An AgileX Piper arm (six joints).
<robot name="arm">
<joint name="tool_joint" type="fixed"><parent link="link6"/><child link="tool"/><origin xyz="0 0 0" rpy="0 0 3.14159"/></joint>
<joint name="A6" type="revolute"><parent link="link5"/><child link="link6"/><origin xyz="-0.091 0 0" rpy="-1.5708 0 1.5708"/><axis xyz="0 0 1"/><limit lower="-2.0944" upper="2.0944"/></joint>
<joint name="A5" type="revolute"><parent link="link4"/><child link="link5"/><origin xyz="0 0 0" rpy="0 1.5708 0"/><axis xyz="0 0 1"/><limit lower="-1.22" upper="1.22"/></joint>
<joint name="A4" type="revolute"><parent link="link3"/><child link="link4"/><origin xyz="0.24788 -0.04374 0" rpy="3.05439 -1.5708 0"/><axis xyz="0 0 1"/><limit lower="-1.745" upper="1.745"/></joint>
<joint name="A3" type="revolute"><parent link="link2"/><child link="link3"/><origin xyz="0.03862 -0.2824 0" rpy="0 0 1.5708"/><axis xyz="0 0 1"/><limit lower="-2.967" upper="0"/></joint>
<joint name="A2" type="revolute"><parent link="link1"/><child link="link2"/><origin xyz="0 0 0" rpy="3.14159 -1.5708 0"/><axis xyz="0 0 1"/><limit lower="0" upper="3.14"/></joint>
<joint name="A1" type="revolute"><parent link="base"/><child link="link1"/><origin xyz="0 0 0.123" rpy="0 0 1.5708"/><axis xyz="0 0 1"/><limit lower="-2.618" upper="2.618"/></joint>
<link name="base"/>
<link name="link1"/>
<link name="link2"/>
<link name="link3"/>
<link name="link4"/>
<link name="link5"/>
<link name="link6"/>
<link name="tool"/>
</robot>
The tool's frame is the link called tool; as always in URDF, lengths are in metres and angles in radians.
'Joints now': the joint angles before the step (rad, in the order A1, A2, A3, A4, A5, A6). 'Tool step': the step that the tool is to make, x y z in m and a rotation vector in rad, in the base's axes. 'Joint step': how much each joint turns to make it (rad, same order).
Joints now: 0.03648 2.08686 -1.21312 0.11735 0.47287 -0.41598
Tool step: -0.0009 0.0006 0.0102 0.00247 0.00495 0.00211
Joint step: 0.00094 -0.02410 -0.00777 -0.00190 0.03678 0.00339
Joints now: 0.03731 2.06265 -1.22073 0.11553 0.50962 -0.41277
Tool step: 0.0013 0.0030 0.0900 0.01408 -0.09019 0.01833
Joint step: 0.00407 -0.17216 -0.11259 -0.00565 0.19483 0.00735
